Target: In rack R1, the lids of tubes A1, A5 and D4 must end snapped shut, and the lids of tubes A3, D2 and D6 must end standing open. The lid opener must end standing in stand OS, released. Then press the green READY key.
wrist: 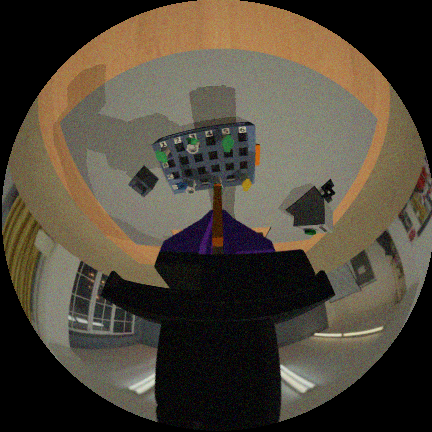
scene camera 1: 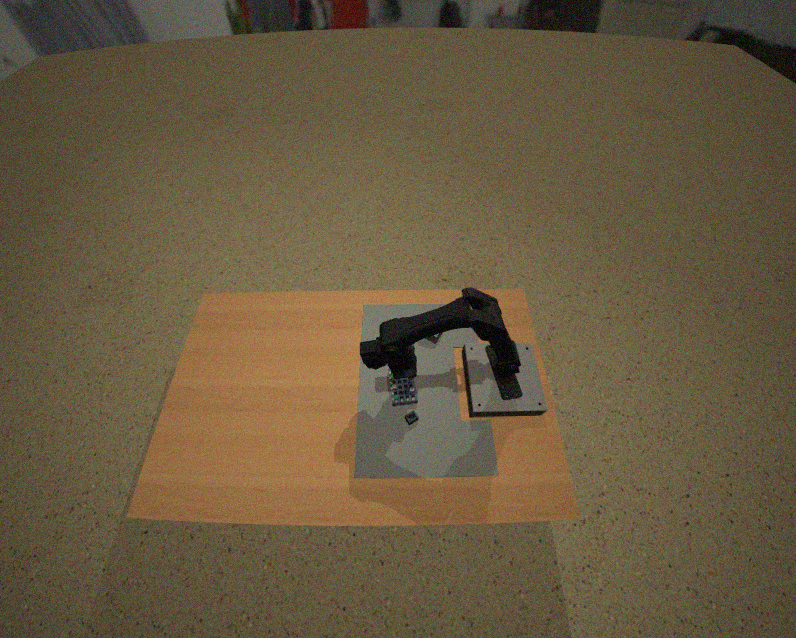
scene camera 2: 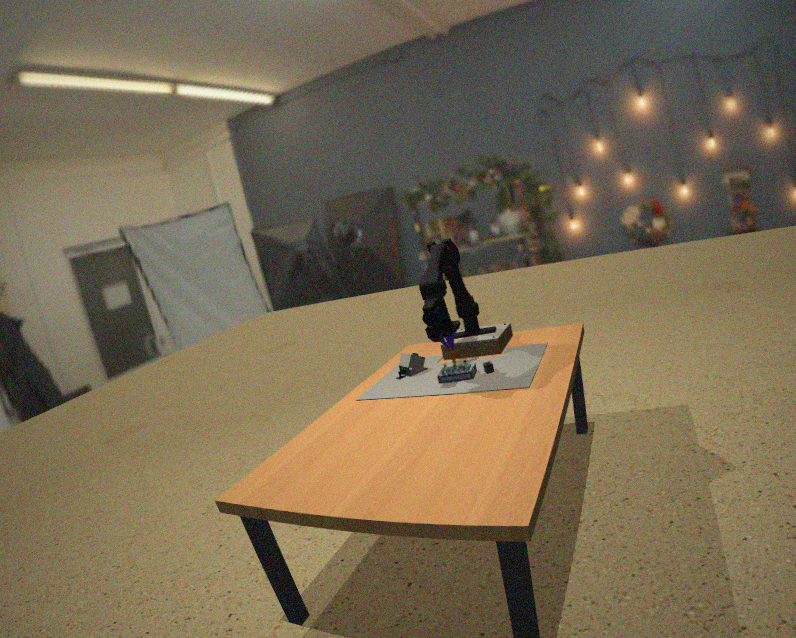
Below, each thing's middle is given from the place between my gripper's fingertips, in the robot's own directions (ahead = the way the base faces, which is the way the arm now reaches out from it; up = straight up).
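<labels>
The grey box with green button (wrist: pixel 312 214) is there, and counted from my hand it lies 100 mm behind, 60 mm below and 200 mm to the right.
</labels>
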